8 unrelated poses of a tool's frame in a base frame.
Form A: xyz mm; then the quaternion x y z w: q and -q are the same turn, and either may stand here.
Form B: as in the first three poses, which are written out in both.
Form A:
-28, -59, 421, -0.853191, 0.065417, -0.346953, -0.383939
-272, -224, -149, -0.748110, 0.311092, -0.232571, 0.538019
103, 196, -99, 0.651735, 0.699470, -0.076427, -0.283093
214, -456, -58, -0.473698, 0.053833, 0.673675, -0.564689
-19, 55, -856, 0.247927, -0.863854, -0.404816, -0.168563
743, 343, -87, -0.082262, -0.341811, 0.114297, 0.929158
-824, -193, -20, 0.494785, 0.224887, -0.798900, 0.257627
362, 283, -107, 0.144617, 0.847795, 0.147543, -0.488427
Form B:
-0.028, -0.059, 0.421, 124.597, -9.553, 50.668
-0.272, -0.224, -0.149, -101.977, 42.406, -31.702
0.103, 0.196, -0.099, -99.966, -107.288, 11.723
0.214, -0.456, -0.058, 63.847, -7.256, -90.801
-0.019, 0.055, -0.856, -40.393, 140.741, 65.954
0.743, 0.343, -0.087, -9.656, -40.121, 13.416
-0.824, -0.193, -0.020, 76.883, 34.944, -124.138
0.362, 0.283, -0.107, -20.140, -118.070, -20.548

